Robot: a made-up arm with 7 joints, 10 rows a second.
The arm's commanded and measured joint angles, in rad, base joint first. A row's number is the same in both.
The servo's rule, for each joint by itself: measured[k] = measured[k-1] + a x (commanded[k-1-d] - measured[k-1]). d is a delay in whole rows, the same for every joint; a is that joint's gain. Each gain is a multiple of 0.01, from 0.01 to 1. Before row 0 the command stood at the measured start. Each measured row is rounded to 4 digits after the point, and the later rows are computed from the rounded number. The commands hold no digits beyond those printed.
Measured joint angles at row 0:
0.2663, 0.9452, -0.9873, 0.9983, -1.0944, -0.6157, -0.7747
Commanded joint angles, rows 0 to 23:
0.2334, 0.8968, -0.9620, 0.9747, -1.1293, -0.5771, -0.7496
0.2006, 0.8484, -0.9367, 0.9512, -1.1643, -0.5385, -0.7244
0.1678, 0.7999, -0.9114, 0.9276, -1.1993, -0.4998, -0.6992
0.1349, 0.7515, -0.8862, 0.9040, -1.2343, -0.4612, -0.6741
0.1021, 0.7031, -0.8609, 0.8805, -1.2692, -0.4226, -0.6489
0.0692, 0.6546, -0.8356, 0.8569, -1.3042, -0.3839, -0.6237
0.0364, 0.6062, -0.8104, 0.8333, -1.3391, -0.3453, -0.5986
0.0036, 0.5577, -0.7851, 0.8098, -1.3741, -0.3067, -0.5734
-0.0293, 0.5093, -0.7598, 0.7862, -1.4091, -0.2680, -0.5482
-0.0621, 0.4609, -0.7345, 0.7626, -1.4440, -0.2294, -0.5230
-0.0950, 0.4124, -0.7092, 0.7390, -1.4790, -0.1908, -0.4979
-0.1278, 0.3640, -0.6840, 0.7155, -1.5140, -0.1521, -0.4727
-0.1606, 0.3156, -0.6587, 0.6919, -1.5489, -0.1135, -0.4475
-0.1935, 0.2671, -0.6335, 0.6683, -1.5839, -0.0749, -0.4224
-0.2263, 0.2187, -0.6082, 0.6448, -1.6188, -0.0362, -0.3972
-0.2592, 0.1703, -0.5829, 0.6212, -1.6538, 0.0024, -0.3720
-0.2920, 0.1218, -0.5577, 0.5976, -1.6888, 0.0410, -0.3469
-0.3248, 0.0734, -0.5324, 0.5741, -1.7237, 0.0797, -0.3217
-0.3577, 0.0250, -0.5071, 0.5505, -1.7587, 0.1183, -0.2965
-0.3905, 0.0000, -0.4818, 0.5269, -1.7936, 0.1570, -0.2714
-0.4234, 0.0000, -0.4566, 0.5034, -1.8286, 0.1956, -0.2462
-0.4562, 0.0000, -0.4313, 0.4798, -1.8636, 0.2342, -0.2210
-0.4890, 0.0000, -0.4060, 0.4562, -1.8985, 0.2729, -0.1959
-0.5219, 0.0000, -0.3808, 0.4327, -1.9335, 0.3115, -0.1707
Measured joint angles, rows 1 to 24:
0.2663, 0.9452, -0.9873, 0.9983, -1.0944, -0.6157, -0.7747
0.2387, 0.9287, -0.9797, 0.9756, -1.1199, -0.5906, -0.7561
0.2067, 0.9014, -0.9668, 0.9522, -1.1523, -0.5567, -0.7326
0.1740, 0.8669, -0.9502, 0.9286, -1.1866, -0.5197, -0.7079
0.1412, 0.8277, -0.9310, 0.9050, -1.2214, -0.4817, -0.6829
0.1084, 0.7853, -0.9100, 0.8815, -1.2563, -0.4433, -0.6577
0.0755, 0.7409, -0.8877, 0.8579, -1.2913, -0.4047, -0.6325
0.0427, 0.6951, -0.8645, 0.8343, -1.3262, -0.3661, -0.6074
0.0099, 0.6484, -0.8407, 0.8108, -1.3612, -0.3275, -0.5822
-0.0230, 0.6011, -0.8164, 0.7872, -1.3962, -0.2888, -0.5570
-0.0558, 0.5534, -0.7918, 0.7636, -1.4311, -0.2502, -0.5318
-0.0887, 0.5055, -0.7670, 0.7400, -1.4661, -0.2116, -0.5067
-0.1215, 0.4574, -0.7421, 0.7165, -1.5011, -0.1729, -0.4815
-0.1543, 0.4092, -0.7171, 0.6929, -1.5360, -0.1343, -0.4563
-0.1872, 0.3609, -0.6920, 0.6693, -1.5710, -0.0957, -0.4312
-0.2200, 0.3126, -0.6669, 0.6458, -1.6059, -0.0570, -0.4060
-0.2529, 0.2642, -0.6417, 0.6222, -1.6409, -0.0184, -0.3808
-0.2857, 0.2158, -0.6165, 0.5986, -1.6759, 0.0202, -0.3557
-0.3185, 0.1674, -0.5913, 0.5751, -1.7108, 0.0589, -0.3305
-0.3514, 0.1190, -0.5660, 0.5515, -1.7458, 0.0975, -0.3053
-0.3842, 0.0785, -0.5407, 0.5279, -1.7807, 0.1362, -0.2802
-0.4171, 0.0518, -0.5155, 0.5044, -1.8157, 0.1748, -0.2550
-0.4499, 0.0342, -0.4902, 0.4808, -1.8507, 0.2134, -0.2298
-0.4827, 0.0226, -0.4649, 0.4572, -1.8856, 0.2521, -0.2047
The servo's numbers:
d 1
a 0.84 0.34 0.30 0.96 0.73 0.65 0.74

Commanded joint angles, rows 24 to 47:
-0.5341, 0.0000, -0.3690, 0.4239, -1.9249, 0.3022, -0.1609
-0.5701, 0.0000, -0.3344, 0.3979, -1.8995, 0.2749, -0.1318
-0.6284, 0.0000, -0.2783, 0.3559, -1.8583, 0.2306, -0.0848
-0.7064, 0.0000, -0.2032, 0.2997, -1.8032, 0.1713, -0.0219
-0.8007, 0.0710, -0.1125, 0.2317, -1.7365, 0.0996, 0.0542
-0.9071, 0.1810, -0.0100, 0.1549, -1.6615, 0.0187, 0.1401
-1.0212, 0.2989, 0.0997, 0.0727, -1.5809, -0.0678, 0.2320
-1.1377, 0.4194, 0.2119, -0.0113, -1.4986, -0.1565, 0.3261
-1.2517, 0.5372, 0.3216, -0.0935, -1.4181, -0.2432, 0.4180
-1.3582, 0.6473, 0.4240, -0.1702, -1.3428, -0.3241, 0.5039
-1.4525, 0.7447, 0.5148, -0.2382, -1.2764, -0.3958, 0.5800
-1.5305, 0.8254, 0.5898, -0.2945, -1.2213, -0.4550, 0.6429
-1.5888, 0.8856, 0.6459, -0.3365, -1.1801, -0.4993, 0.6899
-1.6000, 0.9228, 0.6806, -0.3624, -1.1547, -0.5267, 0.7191
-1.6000, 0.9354, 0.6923, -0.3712, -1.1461, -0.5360, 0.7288
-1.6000, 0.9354, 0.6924, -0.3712, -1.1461, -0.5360, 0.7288
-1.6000, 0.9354, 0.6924, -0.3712, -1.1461, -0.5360, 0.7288
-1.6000, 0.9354, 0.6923, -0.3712, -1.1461, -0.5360, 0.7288
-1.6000, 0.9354, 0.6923, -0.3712, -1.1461, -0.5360, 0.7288
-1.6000, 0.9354, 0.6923, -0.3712, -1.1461, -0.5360, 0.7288
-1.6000, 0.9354, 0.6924, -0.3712, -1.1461, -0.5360, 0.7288
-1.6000, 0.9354, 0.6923, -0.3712, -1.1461, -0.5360, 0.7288
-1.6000, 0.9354, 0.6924, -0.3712, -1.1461, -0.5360, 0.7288
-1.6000, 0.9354, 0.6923, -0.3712, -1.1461, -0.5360, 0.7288
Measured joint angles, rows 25 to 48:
-0.5156, 0.0149, -0.4397, 0.4337, -1.9206, 0.2907, -0.1795
-0.5311, 0.0098, -0.4185, 0.4243, -1.9237, 0.2982, -0.1657
-0.5639, 0.0065, -0.3933, 0.3990, -1.9060, 0.2831, -0.1406
-0.6181, 0.0043, -0.3588, 0.3576, -1.8712, 0.2490, -0.0993
-0.6923, 0.0028, -0.3121, 0.3020, -1.8216, 0.1985, -0.0420
-0.7834, 0.0260, -0.2522, 0.2345, -1.7595, 0.1342, 0.0292
-0.8873, 0.0787, -0.1795, 0.1581, -1.6880, 0.0591, 0.1113
-0.9998, 0.1536, -0.0957, 0.0761, -1.6098, -0.0234, 0.2006
-1.1156, 0.2440, -0.0034, -0.0078, -1.5286, -0.1099, 0.2935
-1.2299, 0.3437, 0.0941, -0.0901, -1.4479, -0.1965, 0.3856
-1.3377, 0.4469, 0.1931, -0.1670, -1.3712, -0.2794, 0.4731
-1.4341, 0.5482, 0.2896, -0.2354, -1.3020, -0.3551, 0.5522
-1.5151, 0.6424, 0.3797, -0.2921, -1.2431, -0.4200, 0.6193
-1.5770, 0.7251, 0.4596, -0.3347, -1.1971, -0.4715, 0.6715
-1.5963, 0.7923, 0.5259, -0.3613, -1.1661, -0.5074, 0.7067
-1.5994, 0.8410, 0.5758, -0.3708, -1.1515, -0.5260, 0.7231
-1.5999, 0.8731, 0.6108, -0.3712, -1.1476, -0.5325, 0.7273
-1.6000, 0.8943, 0.6353, -0.3712, -1.1465, -0.5348, 0.7284
-1.6000, 0.9083, 0.6524, -0.3712, -1.1462, -0.5356, 0.7287
-1.6000, 0.9175, 0.6644, -0.3712, -1.1461, -0.5359, 0.7288
-1.6000, 0.9236, 0.6728, -0.3712, -1.1461, -0.5360, 0.7288
-1.6000, 0.9276, 0.6787, -0.3712, -1.1461, -0.5360, 0.7288
-1.6000, 0.9303, 0.6828, -0.3712, -1.1461, -0.5360, 0.7288
-1.6000, 0.9320, 0.6857, -0.3712, -1.1461, -0.5360, 0.7288

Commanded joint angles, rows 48 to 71:
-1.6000, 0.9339, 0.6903, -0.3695, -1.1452, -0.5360, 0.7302
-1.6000, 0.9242, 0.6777, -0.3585, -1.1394, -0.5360, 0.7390
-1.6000, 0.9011, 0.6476, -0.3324, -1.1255, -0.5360, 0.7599
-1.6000, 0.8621, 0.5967, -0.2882, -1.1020, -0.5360, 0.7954
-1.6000, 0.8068, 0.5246, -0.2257, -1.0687, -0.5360, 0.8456
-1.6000, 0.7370, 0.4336, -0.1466, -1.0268, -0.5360, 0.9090
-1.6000, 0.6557, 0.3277, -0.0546, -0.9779, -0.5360, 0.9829
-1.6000, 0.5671, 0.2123, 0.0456, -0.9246, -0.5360, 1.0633
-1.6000, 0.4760, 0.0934, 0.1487, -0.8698, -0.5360, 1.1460
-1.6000, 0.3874, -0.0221, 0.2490, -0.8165, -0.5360, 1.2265
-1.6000, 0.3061, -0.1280, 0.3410, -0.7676, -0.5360, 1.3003
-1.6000, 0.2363, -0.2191, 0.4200, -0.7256, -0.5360, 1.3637
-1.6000, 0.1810, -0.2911, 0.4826, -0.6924, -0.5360, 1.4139
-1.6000, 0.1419, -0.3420, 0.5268, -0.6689, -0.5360, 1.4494
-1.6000, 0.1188, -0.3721, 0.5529, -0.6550, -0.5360, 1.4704
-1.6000, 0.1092, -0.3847, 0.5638, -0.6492, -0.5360, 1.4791
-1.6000, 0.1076, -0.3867, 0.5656, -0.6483, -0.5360, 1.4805
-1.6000, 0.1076, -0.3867, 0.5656, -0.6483, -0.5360, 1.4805
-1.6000, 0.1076, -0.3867, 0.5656, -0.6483, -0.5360, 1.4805
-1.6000, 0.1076, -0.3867, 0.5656, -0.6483, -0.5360, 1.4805
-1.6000, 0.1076, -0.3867, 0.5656, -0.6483, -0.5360, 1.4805
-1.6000, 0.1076, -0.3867, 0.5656, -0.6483, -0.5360, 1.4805
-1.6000, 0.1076, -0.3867, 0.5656, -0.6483, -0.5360, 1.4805
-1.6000, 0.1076, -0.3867, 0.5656, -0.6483, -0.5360, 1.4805
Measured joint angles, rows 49 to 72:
-1.6000, 0.9332, 0.6877, -0.3712, -1.1461, -0.5360, 0.7288
-1.6000, 0.9334, 0.6885, -0.3696, -1.1454, -0.5360, 0.7298
-1.6000, 0.9303, 0.6853, -0.3589, -1.1410, -0.5360, 0.7366
-1.6000, 0.9204, 0.6740, -0.3335, -1.1297, -0.5360, 0.7538
-1.6000, 0.9006, 0.6508, -0.2900, -1.1095, -0.5360, 0.7846
-1.6000, 0.8687, 0.6129, -0.2283, -1.0797, -0.5360, 0.8297
-1.6000, 0.8239, 0.5591, -0.1499, -1.0411, -0.5360, 0.8884
-1.6000, 0.7667, 0.4897, -0.0584, -0.9950, -0.5360, 0.9583
-1.6000, 0.6988, 0.4065, 0.0414, -0.9436, -0.5360, 1.0360
-1.6000, 0.6230, 0.3126, 0.1444, -0.8897, -0.5360, 1.1174
-1.6000, 0.5429, 0.2122, 0.2448, -0.8363, -0.5360, 1.1981
-1.6000, 0.4624, 0.1101, 0.3372, -0.7861, -0.5360, 1.2737
-1.6000, 0.3855, 0.0113, 0.4167, -0.7419, -0.5360, 1.3403
-1.6000, 0.3160, -0.0794, 0.4800, -0.7058, -0.5360, 1.3948
-1.6000, 0.2568, -0.1582, 0.5249, -0.6789, -0.5360, 1.4352
-1.6000, 0.2099, -0.2224, 0.5518, -0.6615, -0.5360, 1.4612
-1.6000, 0.1757, -0.2711, 0.5633, -0.6525, -0.5360, 1.4744
-1.6000, 0.1525, -0.3058, 0.5655, -0.6494, -0.5360, 1.4789
-1.6000, 0.1372, -0.3301, 0.5656, -0.6486, -0.5360, 1.4801
-1.6000, 0.1271, -0.3471, 0.5656, -0.6484, -0.5360, 1.4804
-1.6000, 0.1205, -0.3590, 0.5656, -0.6483, -0.5360, 1.4805
-1.6000, 0.1161, -0.3673, 0.5656, -0.6483, -0.5360, 1.4805
-1.6000, 0.1132, -0.3731, 0.5656, -0.6483, -0.5360, 1.4805
-1.6000, 0.1113, -0.3772, 0.5656, -0.6483, -0.5360, 1.4805

